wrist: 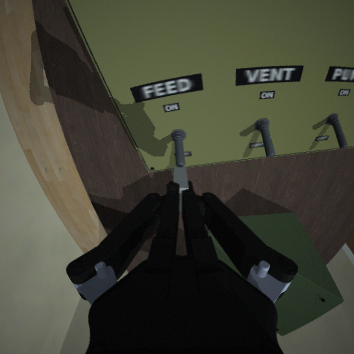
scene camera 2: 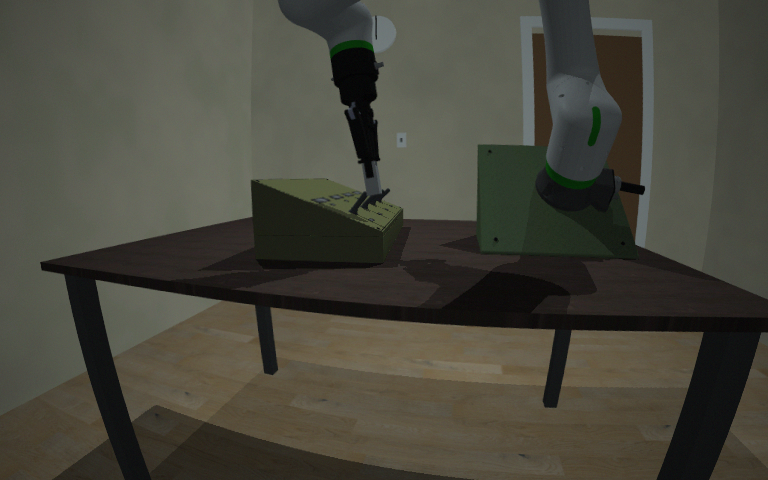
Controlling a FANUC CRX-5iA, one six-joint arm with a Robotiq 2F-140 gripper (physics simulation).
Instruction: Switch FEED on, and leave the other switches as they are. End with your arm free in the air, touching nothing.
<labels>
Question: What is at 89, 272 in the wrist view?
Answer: My gripper.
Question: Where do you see an olive switch box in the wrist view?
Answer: At 213, 80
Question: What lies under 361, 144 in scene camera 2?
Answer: My gripper.
</labels>
